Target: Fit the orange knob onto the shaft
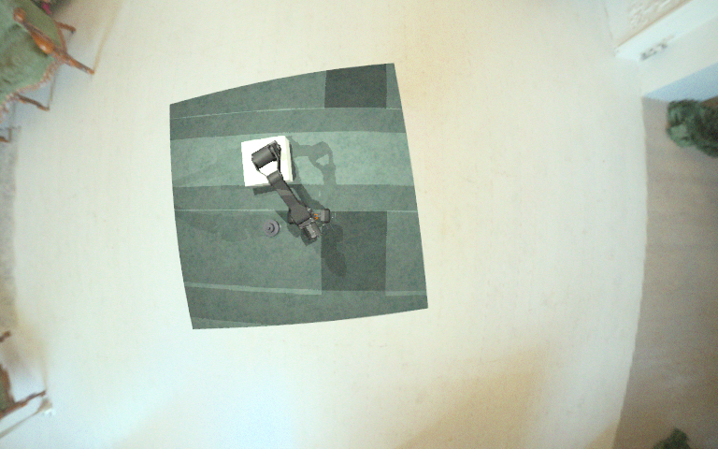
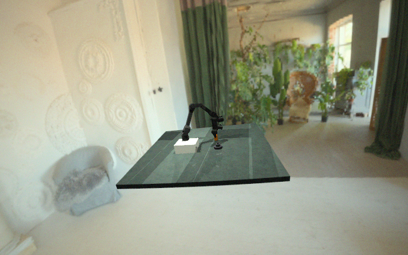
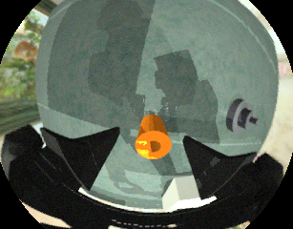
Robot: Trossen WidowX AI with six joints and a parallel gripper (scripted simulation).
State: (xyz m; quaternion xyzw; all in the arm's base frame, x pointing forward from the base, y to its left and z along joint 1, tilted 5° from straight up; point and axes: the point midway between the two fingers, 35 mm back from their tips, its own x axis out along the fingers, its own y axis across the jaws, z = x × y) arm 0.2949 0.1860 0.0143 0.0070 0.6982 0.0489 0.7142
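The orange knob is 10 mm below my gripper tip. The rest, counted from my gripper tip: round pedestal: 60 mm ahead, 220 mm to the right, 10 mm below.
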